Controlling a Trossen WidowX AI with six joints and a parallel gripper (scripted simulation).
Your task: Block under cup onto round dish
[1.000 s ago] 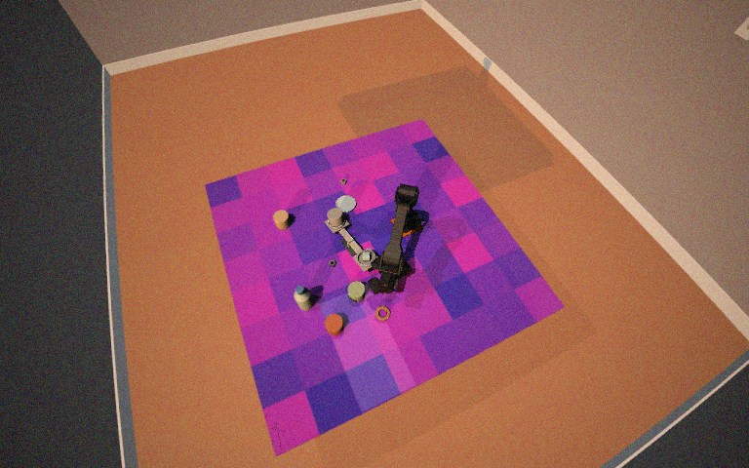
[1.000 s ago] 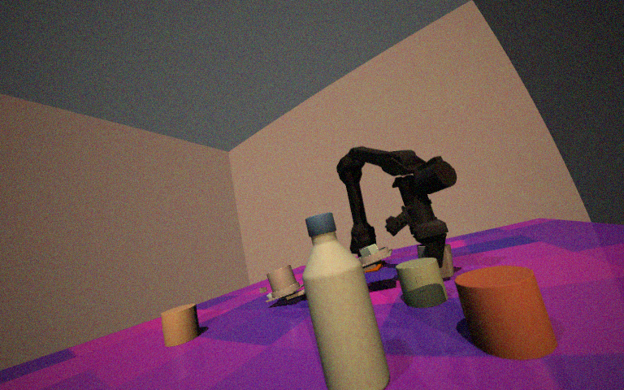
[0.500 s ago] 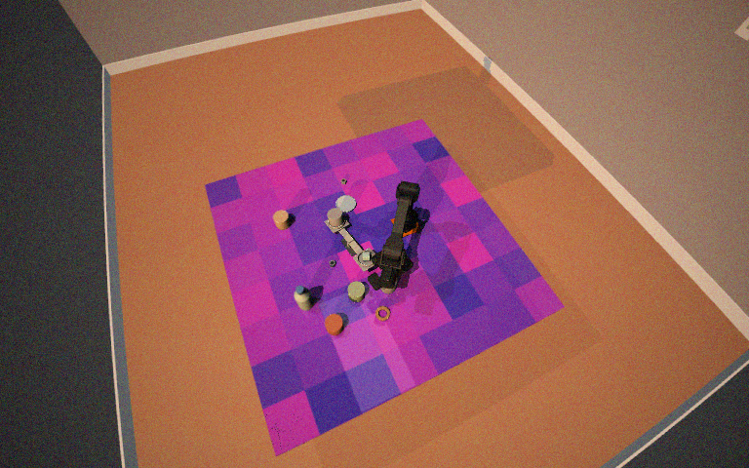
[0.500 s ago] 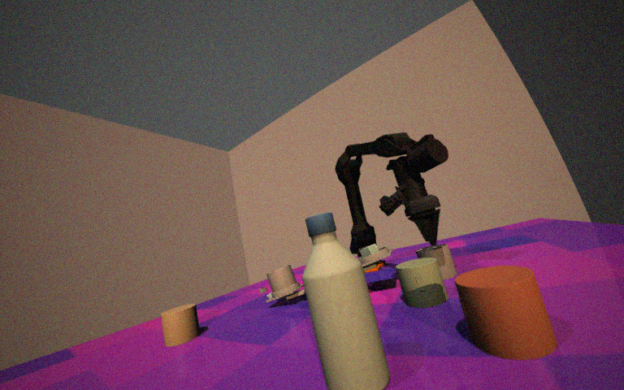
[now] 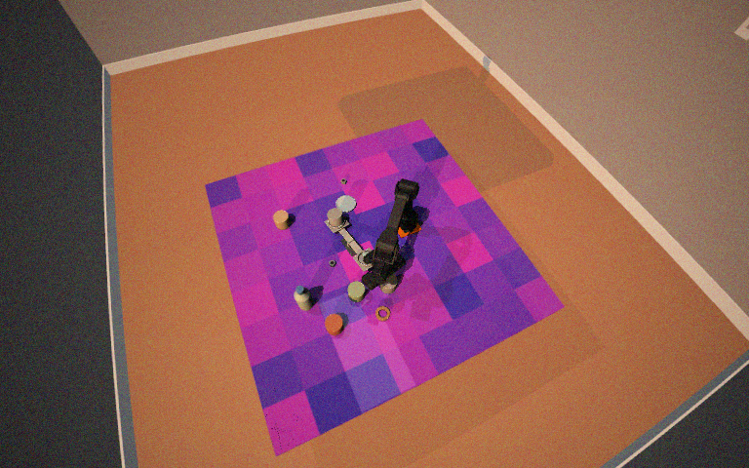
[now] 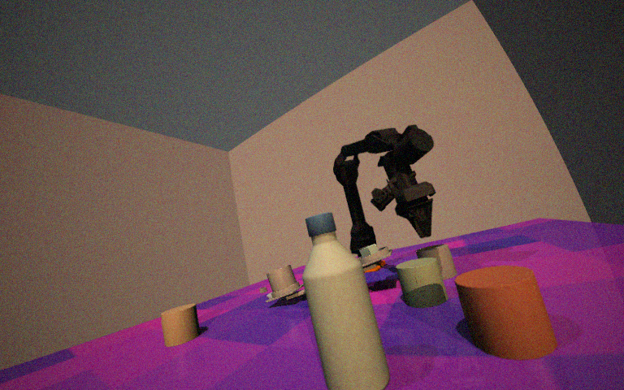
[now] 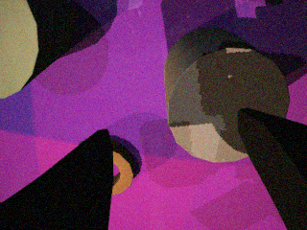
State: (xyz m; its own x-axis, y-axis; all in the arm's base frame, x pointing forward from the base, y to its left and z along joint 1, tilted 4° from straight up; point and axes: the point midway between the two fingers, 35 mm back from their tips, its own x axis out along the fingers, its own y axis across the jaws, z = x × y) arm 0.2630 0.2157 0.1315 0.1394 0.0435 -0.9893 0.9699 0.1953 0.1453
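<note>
The pale green block is 130 mm to the right of my gripper tip and 10 mm below it. From my gripper tip the other things lie so: bottle: 310 mm ahead, 100 mm to the right, 20 mm above; then green cylinder: 120 mm ahead, 30 mm to the right, 60 mm below; then orange cylinder: 250 mm ahead, 30 mm to the left, 60 mm below.
</note>
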